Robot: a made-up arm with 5 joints.
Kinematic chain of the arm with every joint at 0, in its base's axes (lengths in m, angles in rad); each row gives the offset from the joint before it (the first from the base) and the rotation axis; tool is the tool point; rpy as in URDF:
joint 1: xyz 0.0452 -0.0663 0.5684 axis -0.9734 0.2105 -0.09
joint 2: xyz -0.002 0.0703 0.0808 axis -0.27 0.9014 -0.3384
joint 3: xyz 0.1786 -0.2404 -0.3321 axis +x
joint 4: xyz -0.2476 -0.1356 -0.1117 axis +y
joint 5: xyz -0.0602 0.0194 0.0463 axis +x
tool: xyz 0.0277 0.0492 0.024 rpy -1.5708 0 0
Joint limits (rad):
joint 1: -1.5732..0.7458
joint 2: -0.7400..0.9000
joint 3: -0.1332..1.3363
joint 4: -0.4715..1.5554
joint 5: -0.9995..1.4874
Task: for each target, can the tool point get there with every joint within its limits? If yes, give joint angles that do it. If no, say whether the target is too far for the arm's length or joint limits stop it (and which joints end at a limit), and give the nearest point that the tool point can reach.
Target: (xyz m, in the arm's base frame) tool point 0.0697 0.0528 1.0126
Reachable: no: joint limits stop it (at a limit: joint 1, joint 2, joint 3, joint 4, joint 5) | nearest point 0.2773 0.2362 0.6505 | short by 0.456 m
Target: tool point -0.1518 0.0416 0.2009
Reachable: yes | joints -1.0749 0.3758 0.3014 -0.2710 -0.3880
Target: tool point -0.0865 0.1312 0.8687
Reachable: no: joint limits stop it (at a limit: joint 1, joint 2, joint 3) | nearest point -0.3203 -0.1765 0.8105 | short by 0.391 m
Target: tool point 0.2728 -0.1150 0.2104
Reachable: yes | joints -0.2289 -0.4670 1.0829 0.8553 1.0346
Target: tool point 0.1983 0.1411 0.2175
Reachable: yes | joints -0.9159 -0.3826 1.1151 -0.1354 1.1434
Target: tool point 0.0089 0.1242 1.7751
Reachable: no: too far | nearest point -0.3358 -0.1824 0.8409 | short by 1.042 m
